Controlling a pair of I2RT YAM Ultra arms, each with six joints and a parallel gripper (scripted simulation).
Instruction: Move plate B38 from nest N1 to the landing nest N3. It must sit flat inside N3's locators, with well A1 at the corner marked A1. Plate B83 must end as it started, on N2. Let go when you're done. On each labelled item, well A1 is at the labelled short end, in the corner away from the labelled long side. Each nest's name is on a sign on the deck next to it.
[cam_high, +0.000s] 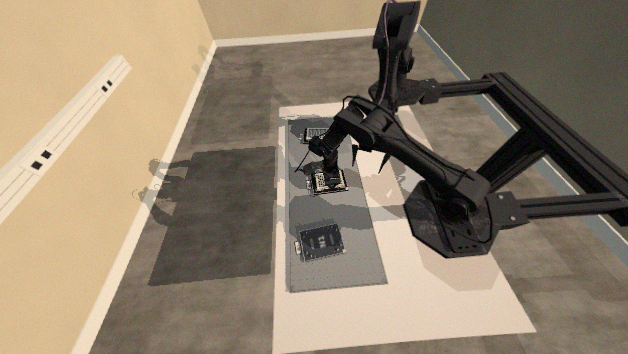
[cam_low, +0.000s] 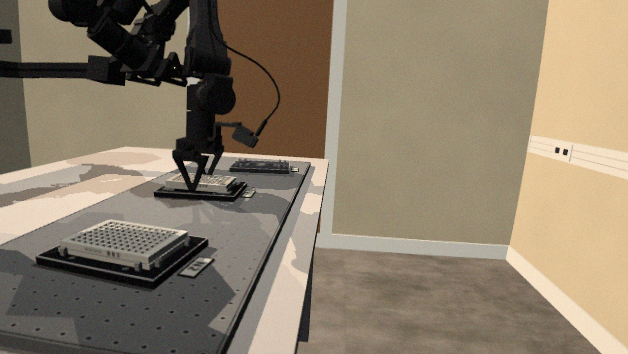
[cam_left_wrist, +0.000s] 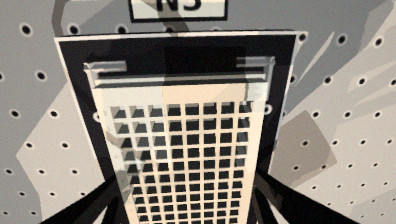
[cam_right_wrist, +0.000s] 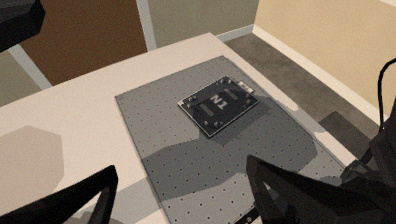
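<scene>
The grey perforated deck lies 20 mm ahead of my left hand, 20 mm to the right of it and 20 mm below it. The rest, counted from my left hand: plate: 50 mm ahead, 310 mm to the right.
</scene>
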